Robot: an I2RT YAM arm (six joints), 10 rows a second.
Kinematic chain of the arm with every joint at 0, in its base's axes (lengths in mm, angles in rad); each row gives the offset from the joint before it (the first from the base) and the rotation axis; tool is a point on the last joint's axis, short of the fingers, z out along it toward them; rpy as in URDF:
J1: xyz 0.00 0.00 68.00 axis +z
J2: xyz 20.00 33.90 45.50 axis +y
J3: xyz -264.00 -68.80 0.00 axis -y
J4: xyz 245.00 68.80 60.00 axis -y
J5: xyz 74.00 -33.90 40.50 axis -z
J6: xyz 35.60 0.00 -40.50 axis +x
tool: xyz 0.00 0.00 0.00 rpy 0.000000 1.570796 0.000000
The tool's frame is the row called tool.
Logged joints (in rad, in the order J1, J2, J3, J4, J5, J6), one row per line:
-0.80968, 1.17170, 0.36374, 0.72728, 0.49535, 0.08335
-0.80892, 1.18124, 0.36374, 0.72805, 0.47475, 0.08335
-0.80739, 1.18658, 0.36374, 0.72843, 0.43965, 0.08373
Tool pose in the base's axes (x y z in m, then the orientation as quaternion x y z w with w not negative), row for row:
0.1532, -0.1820, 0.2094, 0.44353, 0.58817, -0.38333, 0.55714
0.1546, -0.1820, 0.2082, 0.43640, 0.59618, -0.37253, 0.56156
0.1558, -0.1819, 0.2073, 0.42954, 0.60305, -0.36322, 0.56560
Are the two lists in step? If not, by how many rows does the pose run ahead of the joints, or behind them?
The pose runs 2 rows ahead of the joints: the pose in row i belongs to the joints in row i + 2.
